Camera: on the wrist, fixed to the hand. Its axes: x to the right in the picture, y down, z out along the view.
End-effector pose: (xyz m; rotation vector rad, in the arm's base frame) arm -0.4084 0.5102 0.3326 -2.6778 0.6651 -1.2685
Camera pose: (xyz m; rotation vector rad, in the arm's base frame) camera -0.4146 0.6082 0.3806 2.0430 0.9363 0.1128
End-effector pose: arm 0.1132 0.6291 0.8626 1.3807 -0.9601 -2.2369
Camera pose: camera 0.1637 0.6903 0.7873 -0.8142 -0.7232 2.0742
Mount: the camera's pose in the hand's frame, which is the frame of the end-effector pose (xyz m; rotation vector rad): -0.0113 -0.0992 -0.0446 -0.5850 -0.5193 -1.5812
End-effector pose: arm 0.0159 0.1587 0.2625 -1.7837 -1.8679 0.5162
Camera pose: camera -0.0373 0.1376 0.3557 -0.1145 3.0637 0.2462
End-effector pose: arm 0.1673 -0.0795 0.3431 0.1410 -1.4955 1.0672
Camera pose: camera 0.2658 -0.1113 0.3785 1.0224 -1.4637 -0.7145
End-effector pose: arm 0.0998 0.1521 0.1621 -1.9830 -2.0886 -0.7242
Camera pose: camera -0.0047 0.1221 0.1733 0.0375 2.1405 0.6003
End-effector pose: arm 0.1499 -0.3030 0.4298 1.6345 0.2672 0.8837
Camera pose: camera 0.1408 -0.2495 0.3349 0.6374 0.6913 -0.6285
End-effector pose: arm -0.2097 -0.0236 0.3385 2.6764 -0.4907 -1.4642
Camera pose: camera -0.1536 0.0691 0.3528 -1.5900 -1.7874 1.6204
